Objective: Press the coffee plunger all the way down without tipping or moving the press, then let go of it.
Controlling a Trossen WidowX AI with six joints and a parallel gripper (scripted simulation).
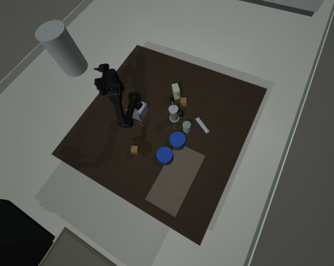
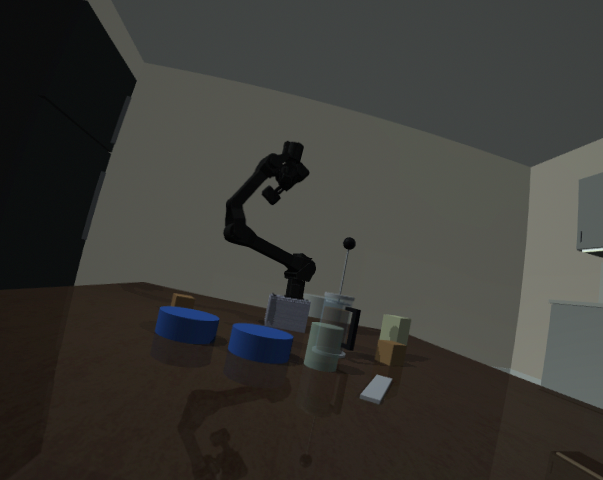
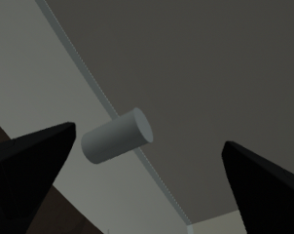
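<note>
My gripper tip is now 430 mm short of the coffee press, 230 mm to the right of it and 350 mm above it. From my gripper tip the other things lie so: flat grey bar: 640 mm ahead, 280 mm to the left, 480 mm below; pale yellow block: 310 mm ahead, 410 mm to the left, 430 mm below; pale green cylinder: 560 mm ahead, 180 mm to the left, 450 mm below.
</note>
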